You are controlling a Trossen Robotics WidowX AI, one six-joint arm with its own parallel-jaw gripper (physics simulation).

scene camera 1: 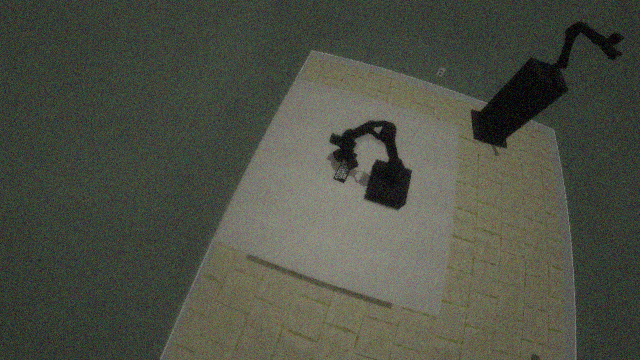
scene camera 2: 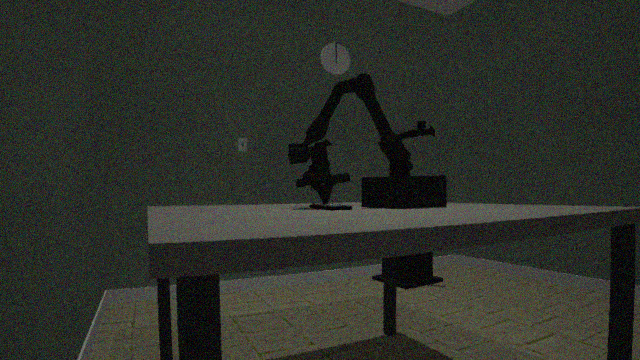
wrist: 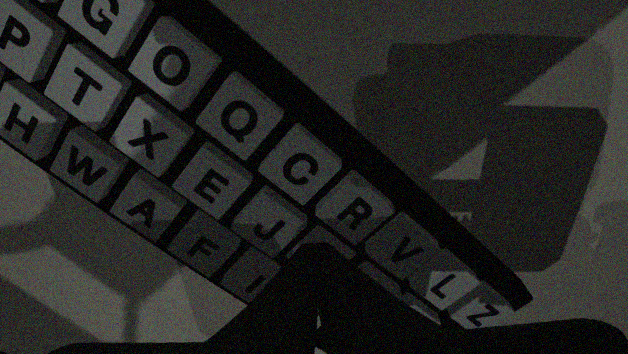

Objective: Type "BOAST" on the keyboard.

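Seen in the pictures: gripper, fingertip midpoint: [scene camera 1: 348, 161] [wrist: 315, 255]; arm's base, origin of the base link: [scene camera 1: 393, 176] [scene camera 2: 399, 176].
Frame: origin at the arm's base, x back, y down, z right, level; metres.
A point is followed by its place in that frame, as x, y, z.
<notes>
The black keyboard [scene camera 1: 341, 173] {-0.289, 0.094, -0.013} [scene camera 2: 340, 207] {-0.297, 0.103, -0.056} [wrist: 300, 100] {-0.307, 0.100, 0.054} with pale keys lies flat on the table and runs diagonally in the wrist view. There the O key [wrist: 171, 66] {-0.300, 0.095, 0.022}, T key [wrist: 81, 87] {-0.284, 0.095, 0.003} and A key [wrist: 143, 212] {-0.256, 0.095, 0.029} show; S does not show. My gripper [scene camera 2: 326, 202] {-0.266, 0.099, 0.083} [wrist: 315, 255] {-0.266, 0.099, 0.083} is shut and empty, pointing down. Its fingertips are over the key beside the J key [wrist: 270, 228] {-0.271, 0.095, 0.065}, in the row of T, X, E and J. They cover that key's letter; B is not readable. The tips are at or very near the key surface; contact is unclear.
The pale table [scene camera 1: 310, 225] {-0.389, 0.111, -0.360} [scene camera 2: 200, 225] {-0.794, 0.111, -0.370} carries my arm's dark base box [scene camera 1: 389, 185] {-0.014, 0.002, -0.059} [scene camera 2: 404, 192] {-0.098, 0.058, -0.131} close to the keyboard. A second dark arm stands on a tall pedestal [scene camera 1: 520, 102] beyond the table. Shadows of the arm fall around the keyboard.
</notes>
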